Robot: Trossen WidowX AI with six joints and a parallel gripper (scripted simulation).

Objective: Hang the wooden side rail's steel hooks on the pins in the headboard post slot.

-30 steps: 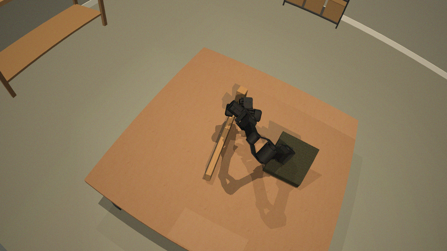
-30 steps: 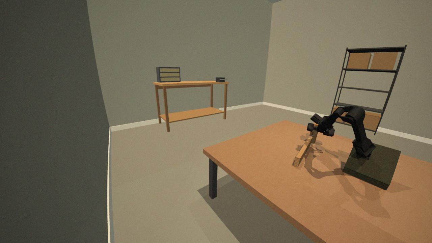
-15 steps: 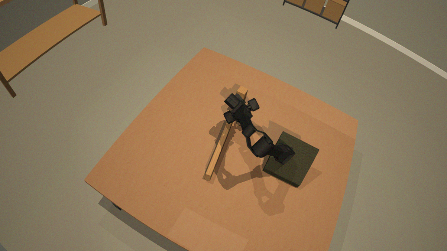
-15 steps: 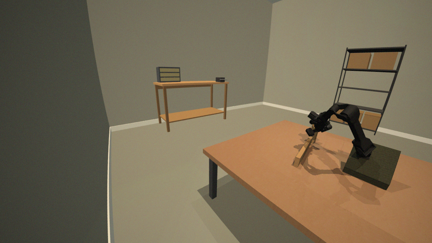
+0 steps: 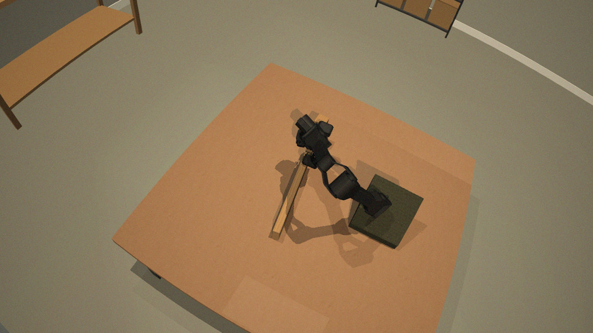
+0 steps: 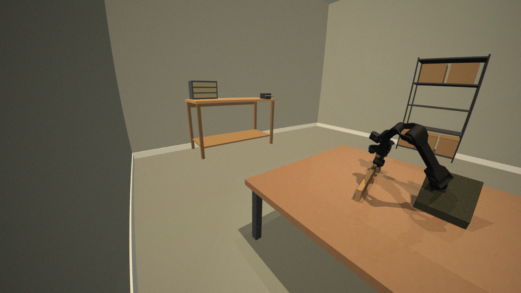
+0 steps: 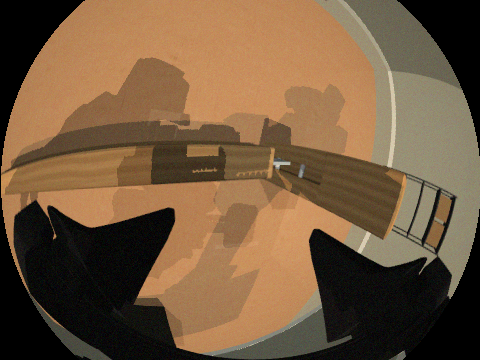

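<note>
My gripper tip is 3 cm short of the wooden headboard post, 10 cm to the left of it and 3 cm above it.
</note>
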